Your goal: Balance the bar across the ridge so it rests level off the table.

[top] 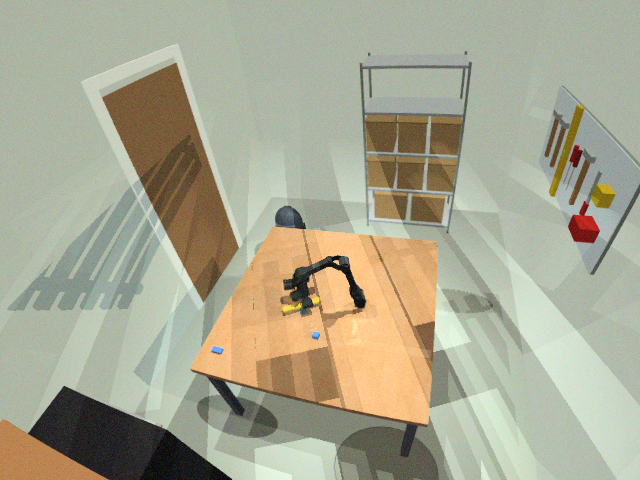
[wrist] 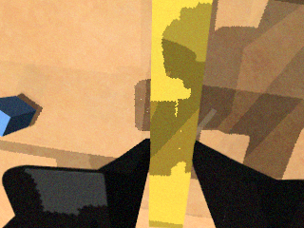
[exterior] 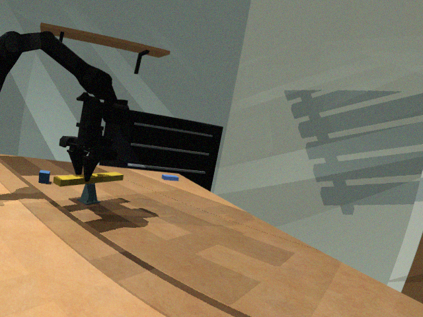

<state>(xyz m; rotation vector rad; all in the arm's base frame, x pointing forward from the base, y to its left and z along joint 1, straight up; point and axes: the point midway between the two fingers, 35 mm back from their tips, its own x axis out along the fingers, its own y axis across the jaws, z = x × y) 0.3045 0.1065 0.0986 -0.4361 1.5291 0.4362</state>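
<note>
Now: the bar 20 mm to the left of my gripper tip and 20 mm ahead of it. From my gripper tip the other things lie so: blue cube 180 mm to the left, 100 mm behind, 50 mm below; then flat blue block 440 mm ahead, 390 mm to the left, 60 mm below.
</note>
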